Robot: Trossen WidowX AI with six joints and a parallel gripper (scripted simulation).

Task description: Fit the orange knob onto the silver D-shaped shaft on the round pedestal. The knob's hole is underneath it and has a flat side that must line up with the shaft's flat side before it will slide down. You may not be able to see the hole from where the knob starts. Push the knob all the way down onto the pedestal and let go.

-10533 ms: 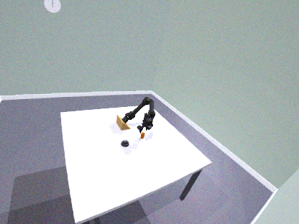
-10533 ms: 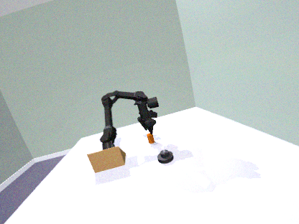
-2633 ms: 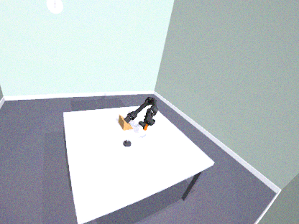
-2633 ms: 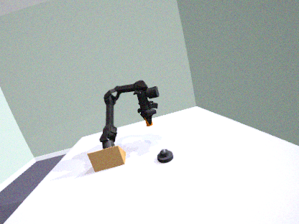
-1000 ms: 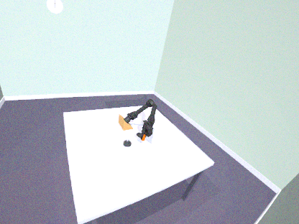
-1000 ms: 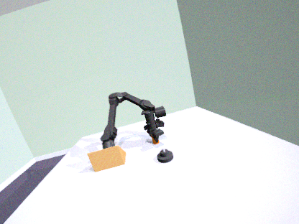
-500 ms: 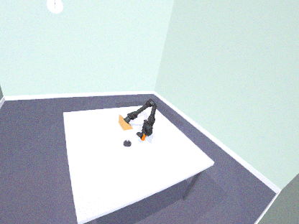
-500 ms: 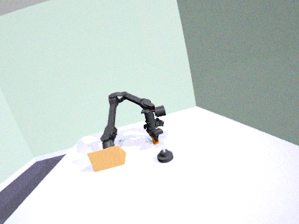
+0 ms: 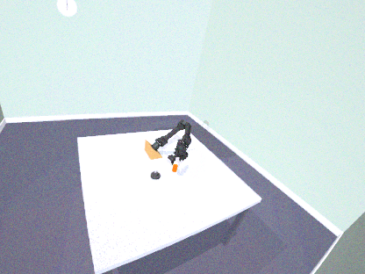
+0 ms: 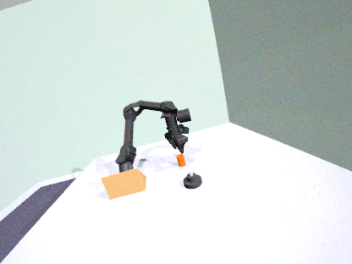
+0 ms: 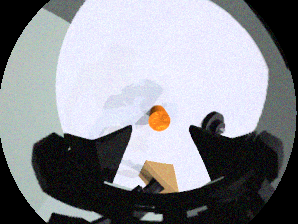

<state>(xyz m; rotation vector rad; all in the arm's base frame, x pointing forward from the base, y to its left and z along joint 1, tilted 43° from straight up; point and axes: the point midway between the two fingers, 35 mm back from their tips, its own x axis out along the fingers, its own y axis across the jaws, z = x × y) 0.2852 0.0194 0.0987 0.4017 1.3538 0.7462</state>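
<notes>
My gripper tip is 40 mm above the orange knob. From my gripper tip the other things lie so: round dark pedestal: 190 mm to the right, 60 mm below, 10 mm ahead.
</notes>
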